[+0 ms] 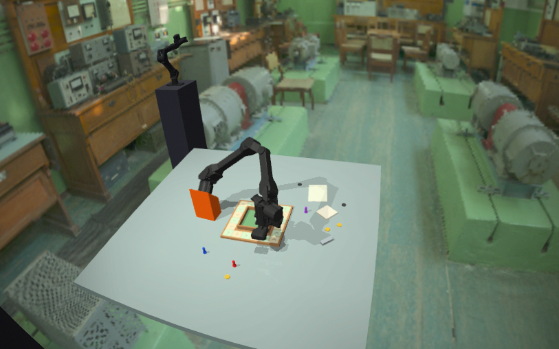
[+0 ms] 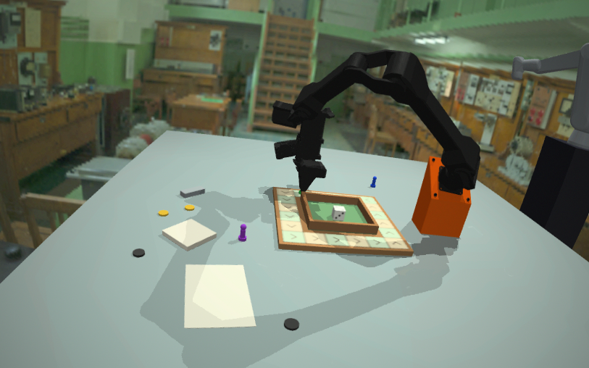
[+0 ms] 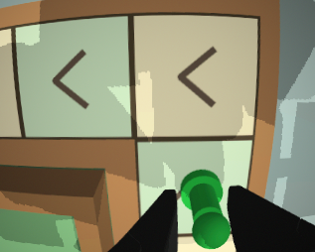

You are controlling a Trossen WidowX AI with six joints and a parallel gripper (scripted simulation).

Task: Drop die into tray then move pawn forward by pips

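My gripper tip is 12 cm to the right of the white die and 9 cm past it. From my gripper tip the other things lie so: red pawn (19 cm to the right, 6 cm behind, 1 cm below); green pawn (1 cm above); purple pawn (25 cm to the left, 11 cm ahead, 1 cm below).
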